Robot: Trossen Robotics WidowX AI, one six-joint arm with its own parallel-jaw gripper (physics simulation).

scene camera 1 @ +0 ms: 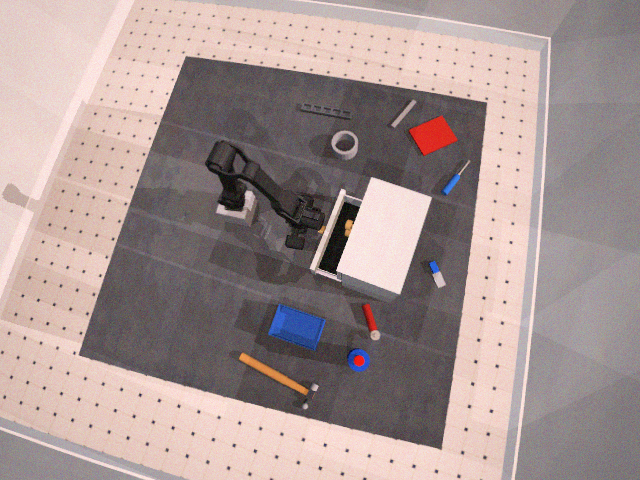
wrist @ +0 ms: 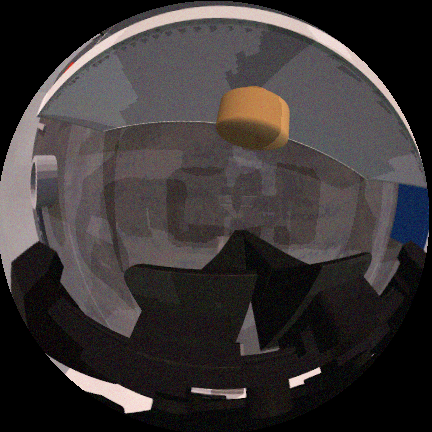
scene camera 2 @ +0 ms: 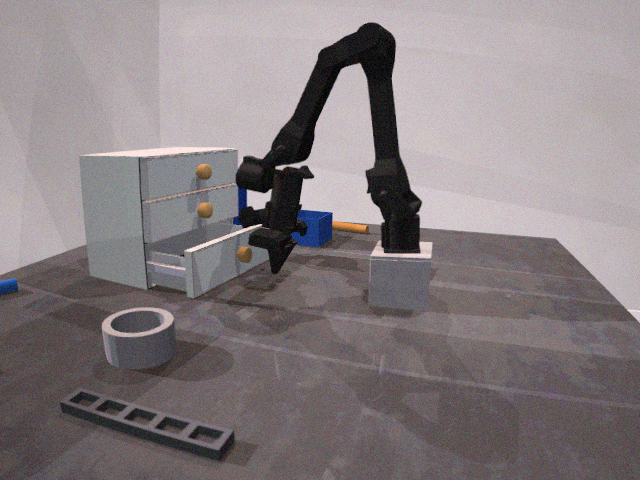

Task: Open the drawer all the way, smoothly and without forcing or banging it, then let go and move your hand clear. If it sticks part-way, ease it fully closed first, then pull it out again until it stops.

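Where they show: gripper, between the fingertips: [scene camera 1: 305, 228] [wrist: 239, 235] [scene camera 2: 274, 273]; arm's base, origin of its link: [scene camera 1: 234, 202] [wrist: 204, 395] [scene camera 2: 401, 248].
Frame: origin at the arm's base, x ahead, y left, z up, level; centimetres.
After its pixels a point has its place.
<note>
A white cabinet [scene camera 1: 387, 232] {z 16.1, x 52.3, y -10.4 cm} [scene camera 2: 111, 222] {z 2.9, x 56.3, y 4.1 cm} has three drawers with round orange knobs. The bottom drawer [scene camera 1: 323, 248] {z -2.1, x 32.8, y -12.9 cm} [scene camera 2: 211, 268] {z -5.3, x 35.3, y 3.2 cm} [wrist: 175, 75] stands part of the way out; the two upper drawers are shut. The bottom drawer's knob [scene camera 1: 321, 229] {z -3.2, x 31.3, y -5.9 cm} [scene camera 2: 244, 254] {z -4.2, x 31.0, y -3.9 cm} [wrist: 252, 117] is on its front, free of the fingers. My gripper [scene camera 2: 275, 271] {z -8.1, x 24.9, y -4.7 cm} [wrist: 239, 235] {z -8.1, x 24.9, y -4.7 cm} is shut and empty, pointing down in front of the drawer front, with its fingertips apart from the knob. In scene camera 1 the arm hides the fingertips.
A grey ring [scene camera 1: 344, 144] {z -9.2, x 35.5, y 33.1 cm} [scene camera 2: 138, 338] {z -5.2, x 33.4, y 33.8 cm} and a slotted bar [scene camera 1: 324, 111] {z -9.5, x 26.2, y 45.2 cm} [scene camera 2: 147, 423] {z -9.5, x 26.7, y 44.7 cm} lie to one side of the cabinet. A blue bin [scene camera 1: 297, 327] {z -9.5, x 26.6, y -39.9 cm} [scene camera 2: 315, 227] {z -4.5, x 21.3, y -33.3 cm}, a hammer [scene camera 1: 273, 374] {z -7.3, x 20.9, y -56.2 cm}, a red cylinder [scene camera 1: 370, 320] {z -7.0, x 51.1, y -34.9 cm} and a blue round object [scene camera 1: 358, 360] {z 8.6, x 47.6, y -47.7 cm} are on the other.
</note>
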